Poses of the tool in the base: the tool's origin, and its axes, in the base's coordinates. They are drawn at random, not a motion.
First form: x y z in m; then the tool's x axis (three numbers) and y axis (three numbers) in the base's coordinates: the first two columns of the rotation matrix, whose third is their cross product.
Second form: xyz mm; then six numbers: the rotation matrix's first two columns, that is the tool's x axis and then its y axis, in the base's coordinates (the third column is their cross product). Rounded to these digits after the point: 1 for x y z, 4 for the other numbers.
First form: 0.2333 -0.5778 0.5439 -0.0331 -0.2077 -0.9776 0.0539 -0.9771 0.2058
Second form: 233.3 -577.8 543.9 -0.0331 -0.2077 -0.9776 0.0539 -0.9771 0.2058
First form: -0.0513 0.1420 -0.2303 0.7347 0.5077 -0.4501 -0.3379 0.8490 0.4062
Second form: -51.3 142.0 -230.3 0.7347 0.5077 -0.4501 -0.3379 0.8490 0.4062
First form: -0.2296 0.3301 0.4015 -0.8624 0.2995 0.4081 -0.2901 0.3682 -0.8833
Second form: -229.6 330.1 401.5 -0.8624 0.2995 0.4081 -0.2901 0.3682 -0.8833
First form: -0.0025 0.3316 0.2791 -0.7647 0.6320 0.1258 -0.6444 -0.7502 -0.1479
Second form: -2.5 331.6 279.1 -0.7647 0.6320 0.1258 -0.6444 -0.7502 -0.1479
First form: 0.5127 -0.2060 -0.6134 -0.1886 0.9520 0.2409 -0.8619 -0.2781 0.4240
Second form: 512.7 -206.0 -613.4 -0.1886 0.9520 0.2409 -0.8619 -0.2781 0.4240
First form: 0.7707 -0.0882 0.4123 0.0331 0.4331 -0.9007 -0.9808 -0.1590 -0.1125
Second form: 770.7 -88.2 412.3 0.0331 0.4331 -0.9007 -0.9808 -0.1590 -0.1125
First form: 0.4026 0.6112 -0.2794 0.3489 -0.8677 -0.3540 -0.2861 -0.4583 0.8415
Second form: 402.6 611.2 -279.4 0.3489 -0.8677 -0.3540 -0.2861 -0.4583 0.8415
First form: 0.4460 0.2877 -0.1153 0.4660 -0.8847 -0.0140 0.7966 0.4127 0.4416
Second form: 446.0 287.7 -115.3 0.4660 -0.8847 -0.0140 0.7966 0.4127 0.4416
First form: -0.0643 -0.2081 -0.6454 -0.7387 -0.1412 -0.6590 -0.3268 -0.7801 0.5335
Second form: -64.3 -208.1 -645.4 -0.7387 -0.1412 -0.6590 -0.3268 -0.7801 0.5335
